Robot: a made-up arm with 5 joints.
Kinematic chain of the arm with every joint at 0, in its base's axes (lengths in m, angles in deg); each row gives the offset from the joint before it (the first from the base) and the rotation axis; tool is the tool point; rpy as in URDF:
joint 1: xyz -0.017 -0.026 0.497 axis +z
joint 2: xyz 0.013 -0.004 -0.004 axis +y
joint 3: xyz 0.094 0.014 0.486 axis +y
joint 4: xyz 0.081 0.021 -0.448 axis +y
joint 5: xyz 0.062 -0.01 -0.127 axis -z
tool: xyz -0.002 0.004 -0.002 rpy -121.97 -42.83 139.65
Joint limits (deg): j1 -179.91..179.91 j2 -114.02..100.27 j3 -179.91..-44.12 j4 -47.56..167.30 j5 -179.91..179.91
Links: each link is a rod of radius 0.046 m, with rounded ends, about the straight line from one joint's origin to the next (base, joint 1, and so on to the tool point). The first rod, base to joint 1, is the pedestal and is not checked.
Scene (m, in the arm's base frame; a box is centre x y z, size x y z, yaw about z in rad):
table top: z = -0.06
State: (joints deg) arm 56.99 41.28 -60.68 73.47 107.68
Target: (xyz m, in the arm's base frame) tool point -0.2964 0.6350 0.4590
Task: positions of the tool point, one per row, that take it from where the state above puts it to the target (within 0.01 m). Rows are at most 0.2 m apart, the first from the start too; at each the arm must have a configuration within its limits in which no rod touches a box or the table.
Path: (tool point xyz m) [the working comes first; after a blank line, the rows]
Joints at the target: 111.18 30.34 -75.12 70.20 107.35
Straight joint move there: clear.

1: 0.1651 0.5546 0.3096
2: 0.0283 0.6216 0.3540
3: -0.1295 0.6505 0.4040
4: -0.2964 0.6350 0.4590

